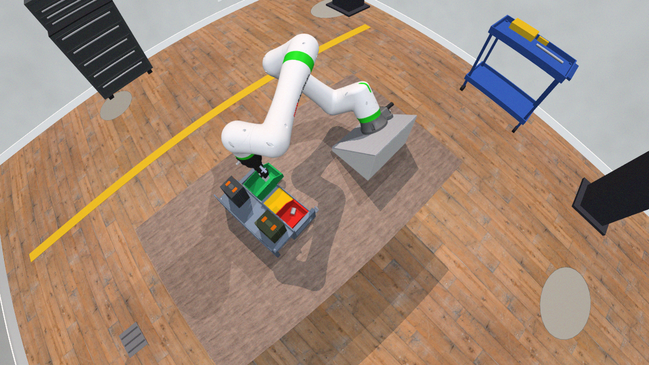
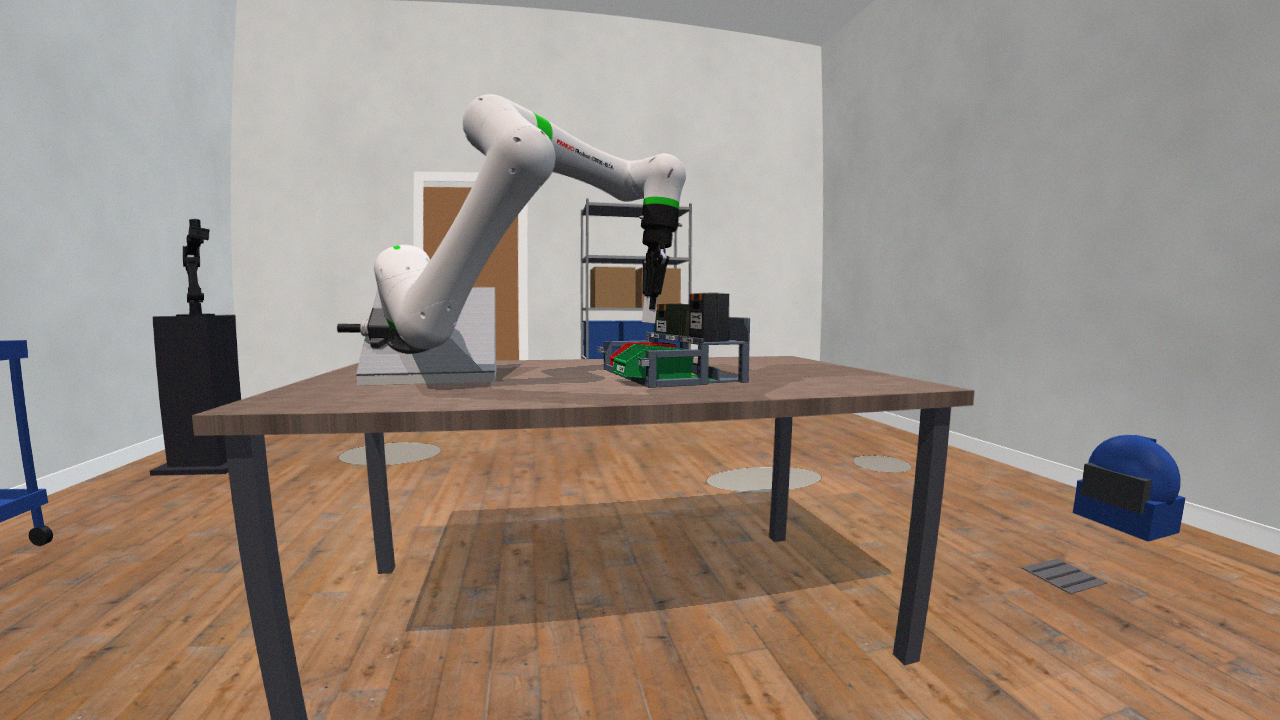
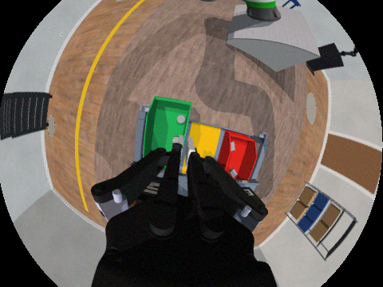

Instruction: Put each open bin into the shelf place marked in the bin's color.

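The green bin lies 130 mm below my hand and 50 mm to the right of it. Round my hand: red bin (180 mm to the left, 140 mm below, 30 mm ahead).
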